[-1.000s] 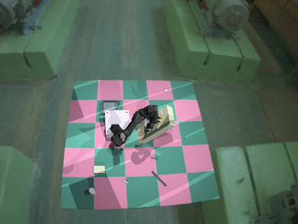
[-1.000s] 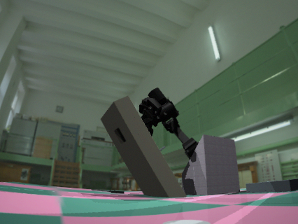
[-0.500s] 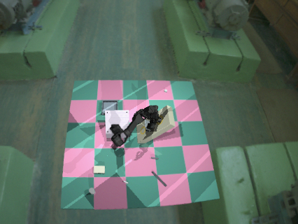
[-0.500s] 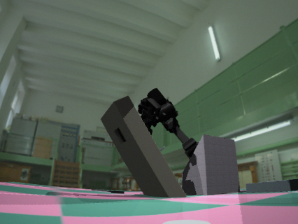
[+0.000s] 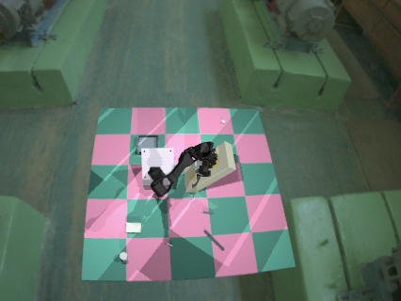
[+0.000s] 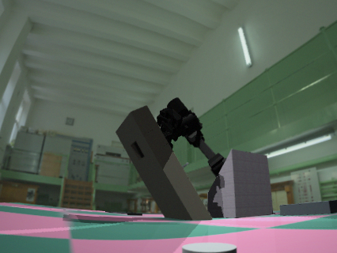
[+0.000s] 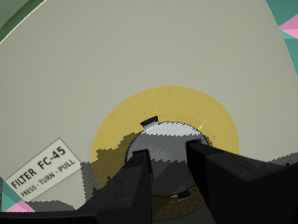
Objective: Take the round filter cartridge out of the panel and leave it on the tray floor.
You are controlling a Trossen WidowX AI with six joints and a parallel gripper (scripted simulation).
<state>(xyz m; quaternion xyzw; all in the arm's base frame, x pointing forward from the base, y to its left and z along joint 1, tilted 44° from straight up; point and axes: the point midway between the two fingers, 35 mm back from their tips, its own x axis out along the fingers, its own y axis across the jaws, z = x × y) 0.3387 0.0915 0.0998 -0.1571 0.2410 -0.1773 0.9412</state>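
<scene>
My gripper tip is 10 mm short of the round white cartridge and 10 mm above it. Round my gripper tip: beige service panel (80 mm below, 40 mm behind); square tray (420 mm behind, 290 mm to the left, 230 mm below); cream block (510 mm behind, 320 mm to the right, 230 mm below).
</scene>
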